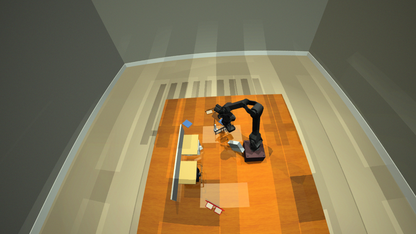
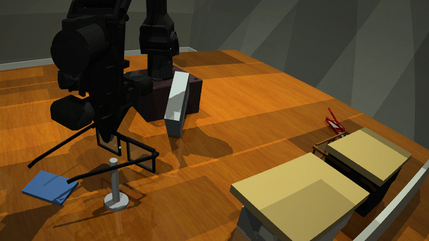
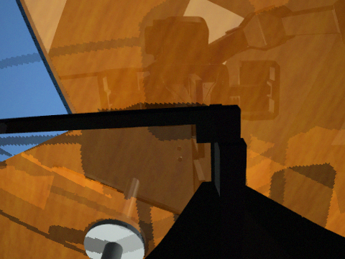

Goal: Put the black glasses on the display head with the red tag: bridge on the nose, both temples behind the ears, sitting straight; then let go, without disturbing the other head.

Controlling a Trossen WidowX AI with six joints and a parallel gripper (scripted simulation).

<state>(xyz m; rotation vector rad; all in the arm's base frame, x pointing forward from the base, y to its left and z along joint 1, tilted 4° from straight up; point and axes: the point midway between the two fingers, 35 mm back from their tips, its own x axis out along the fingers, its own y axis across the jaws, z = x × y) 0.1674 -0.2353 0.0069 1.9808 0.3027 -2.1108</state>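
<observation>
Right now my gripper tip is 90 mm short of the grey post, 30 mm to the left of it and 30 mm above it. The rest, counted from my gripper tip: dark head (340 mm to the left, 320 mm ahead); white block (190 mm to the left, 40 mm behind, 10 mm above); pale head (280 mm ahead, 120 mm to the left).
</observation>
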